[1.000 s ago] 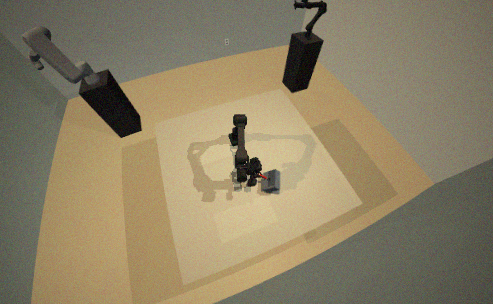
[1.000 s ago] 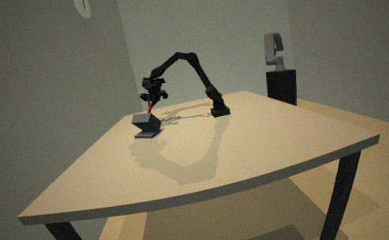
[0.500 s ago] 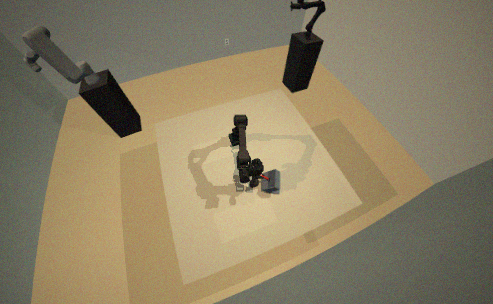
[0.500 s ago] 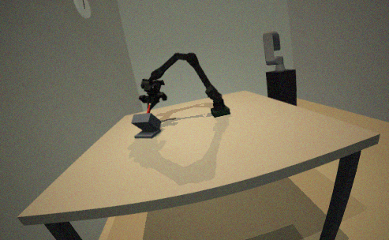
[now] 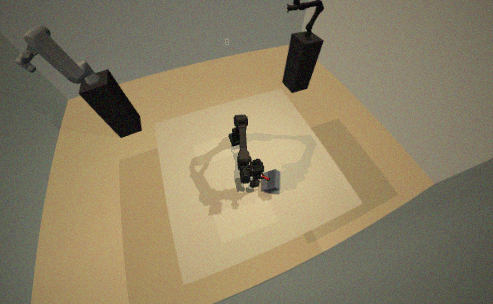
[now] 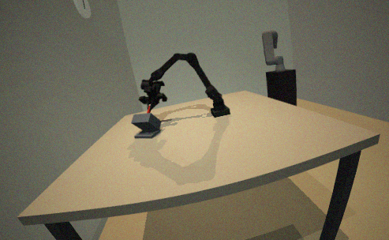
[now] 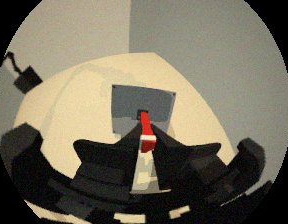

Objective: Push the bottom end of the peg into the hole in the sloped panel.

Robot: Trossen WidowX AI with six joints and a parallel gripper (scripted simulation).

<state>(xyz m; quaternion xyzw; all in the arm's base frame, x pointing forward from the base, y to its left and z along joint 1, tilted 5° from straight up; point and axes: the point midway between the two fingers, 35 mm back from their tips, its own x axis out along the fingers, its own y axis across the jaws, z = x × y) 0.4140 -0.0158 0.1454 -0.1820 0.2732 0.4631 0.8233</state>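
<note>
Now: gripper tip 60 mm above the grey sloped panel, 50 mm to the right of it and 30 mm short of it. Also, from my gripper tip: red peg 10 mm to the right, 10 mm behind, 10 mm above.
</note>
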